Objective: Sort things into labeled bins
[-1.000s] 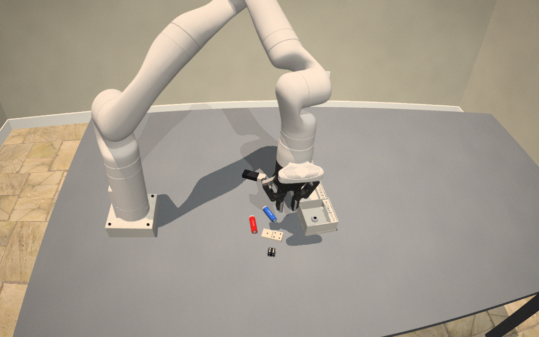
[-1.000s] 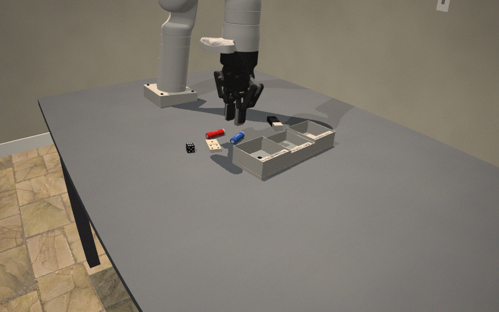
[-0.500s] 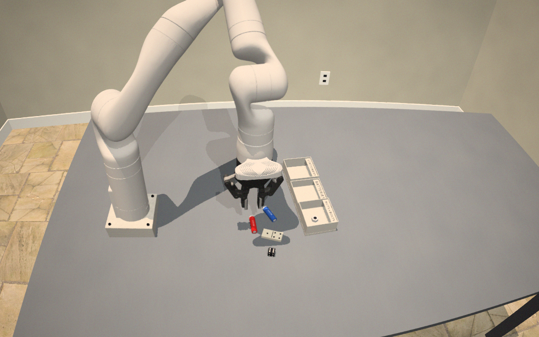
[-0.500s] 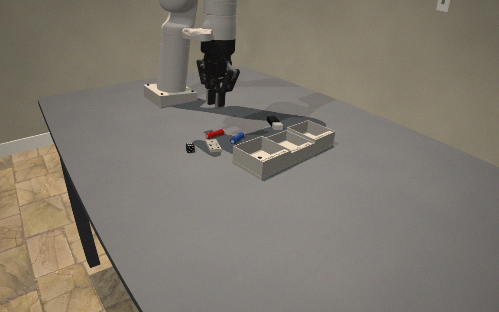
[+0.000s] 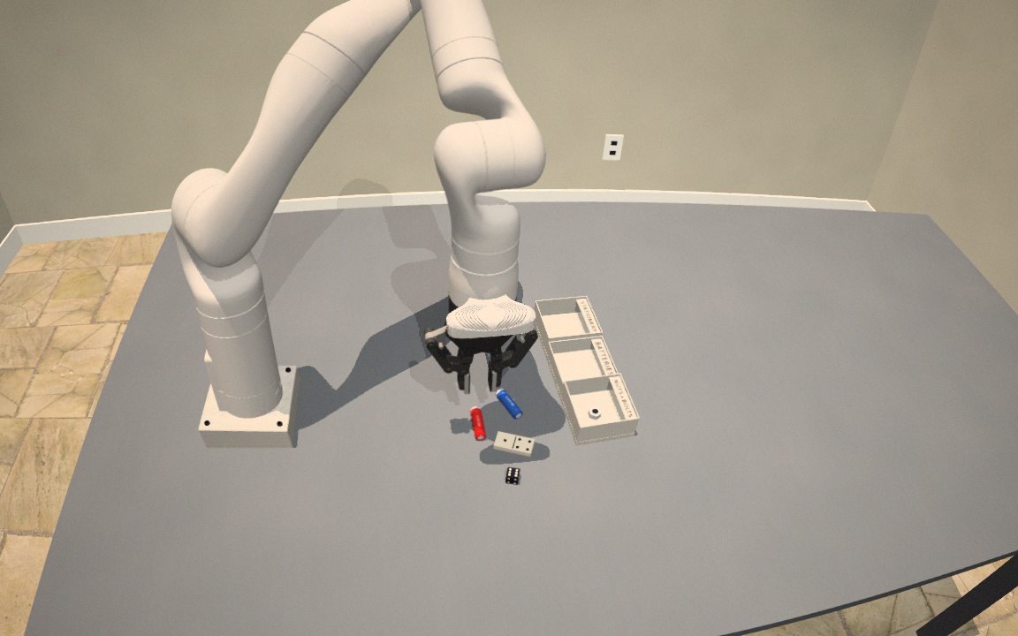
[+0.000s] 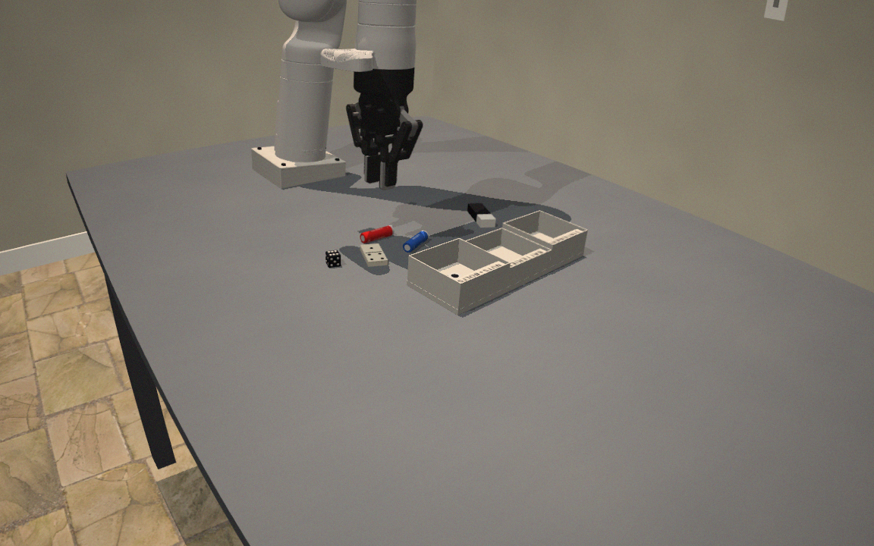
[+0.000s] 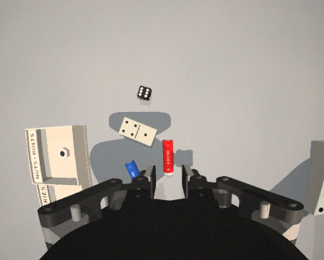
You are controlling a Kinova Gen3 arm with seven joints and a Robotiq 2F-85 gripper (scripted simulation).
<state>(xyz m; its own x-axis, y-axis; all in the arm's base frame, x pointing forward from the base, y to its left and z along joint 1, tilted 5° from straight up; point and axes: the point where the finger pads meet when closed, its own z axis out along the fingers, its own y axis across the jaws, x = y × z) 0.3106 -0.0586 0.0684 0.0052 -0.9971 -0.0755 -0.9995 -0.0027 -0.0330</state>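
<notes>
The red battery lies 90 mm below my hand. Also, from my hand: blue battery: 90 mm below, 50 mm ahead, 30 mm to the left; then black die: 90 mm to the right, 90 mm below, 30 mm ahead; then cream domino: 90 mm below, 50 mm ahead, 40 mm to the right.
</notes>
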